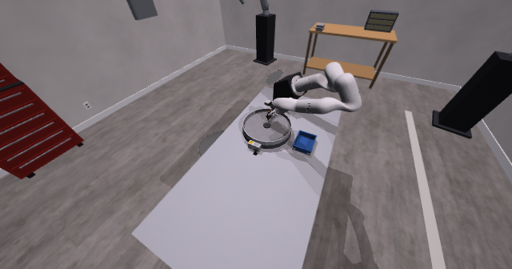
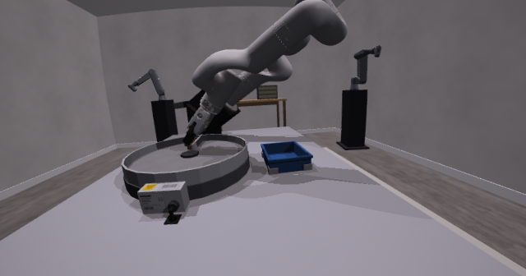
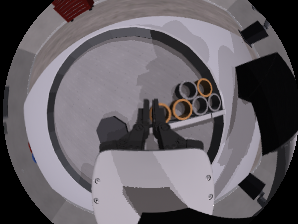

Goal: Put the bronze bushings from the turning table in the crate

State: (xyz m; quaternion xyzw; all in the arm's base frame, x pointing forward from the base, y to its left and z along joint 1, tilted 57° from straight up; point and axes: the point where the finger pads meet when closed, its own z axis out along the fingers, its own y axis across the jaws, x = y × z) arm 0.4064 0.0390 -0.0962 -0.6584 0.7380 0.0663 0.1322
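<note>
Now: the blue crate 2 cm ahead of my hand, 37 cm to the left of it and 7 cm below it. The rest, counted from my hand: grey turning table: 9 cm ahead, 4 cm to the left, 5 cm below.
</note>
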